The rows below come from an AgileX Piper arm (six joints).
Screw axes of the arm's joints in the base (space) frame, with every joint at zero. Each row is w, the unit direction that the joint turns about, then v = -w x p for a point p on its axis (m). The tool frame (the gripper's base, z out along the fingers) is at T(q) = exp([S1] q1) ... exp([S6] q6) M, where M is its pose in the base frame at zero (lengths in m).
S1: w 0 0 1 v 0 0 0
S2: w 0 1 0 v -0.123 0 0
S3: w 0 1 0 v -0.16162 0 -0.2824
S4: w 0.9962 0 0.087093 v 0 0.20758 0
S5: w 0 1 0 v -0.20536 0 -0.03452
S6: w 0.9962 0 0.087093 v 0 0.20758 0
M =
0.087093 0 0.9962 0.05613
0 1 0 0
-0.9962 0 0.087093 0.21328
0 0 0 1
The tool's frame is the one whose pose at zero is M.
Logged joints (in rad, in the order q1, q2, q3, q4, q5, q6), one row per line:
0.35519, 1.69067, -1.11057, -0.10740, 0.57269, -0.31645
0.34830, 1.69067, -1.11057, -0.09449, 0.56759, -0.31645
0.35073, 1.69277, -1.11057, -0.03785, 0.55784, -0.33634
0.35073, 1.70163, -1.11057, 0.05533, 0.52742, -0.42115
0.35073, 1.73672, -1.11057, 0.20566, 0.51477, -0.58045
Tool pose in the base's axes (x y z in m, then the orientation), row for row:
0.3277, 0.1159, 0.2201, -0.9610, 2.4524, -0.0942
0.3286, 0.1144, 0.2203, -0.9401, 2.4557, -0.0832
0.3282, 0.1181, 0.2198, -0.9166, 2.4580, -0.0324
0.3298, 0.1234, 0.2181, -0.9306, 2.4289, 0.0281
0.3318, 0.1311, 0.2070, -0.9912, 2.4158, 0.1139
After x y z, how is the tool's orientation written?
As a rotation vector, in radians.
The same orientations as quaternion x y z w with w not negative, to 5 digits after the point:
-0.35301, 0.90086, -0.03460, 0.25028
-0.34575, 0.90316, -0.03060, 0.25262
-0.33772, 0.90565, -0.01194, 0.25614
-0.34478, 0.89988, 0.01041, 0.26691
-0.36610, 0.89227, 0.04207, 0.26088

